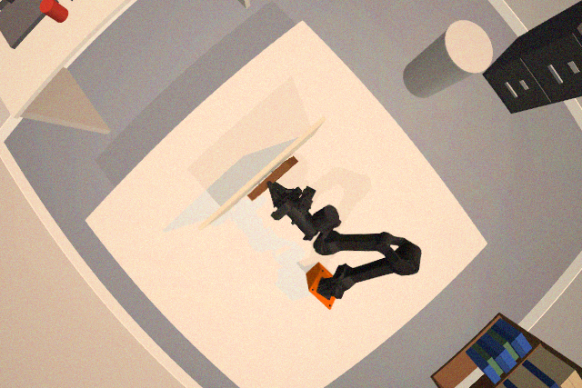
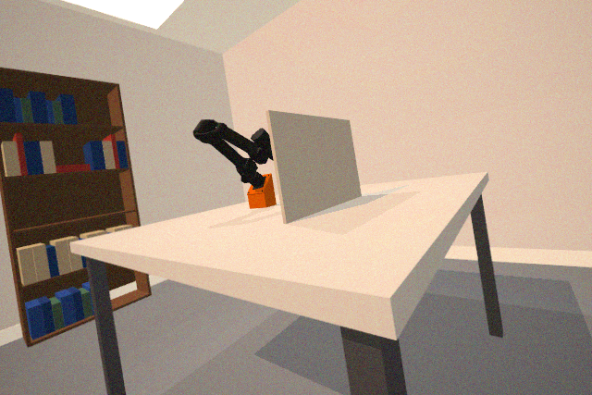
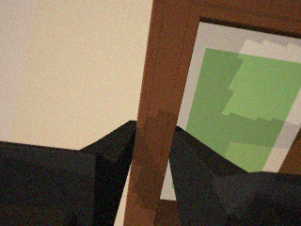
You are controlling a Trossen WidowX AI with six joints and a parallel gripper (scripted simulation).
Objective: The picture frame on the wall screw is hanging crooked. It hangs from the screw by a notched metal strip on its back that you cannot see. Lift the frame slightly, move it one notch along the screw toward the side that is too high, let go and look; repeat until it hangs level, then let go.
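My gripper tip is now 10 mm to the left of the picture frame and 50 mm above it. The rest, counted from my gripper tip: upright wall panel 20 mm ahead, 70 mm below.
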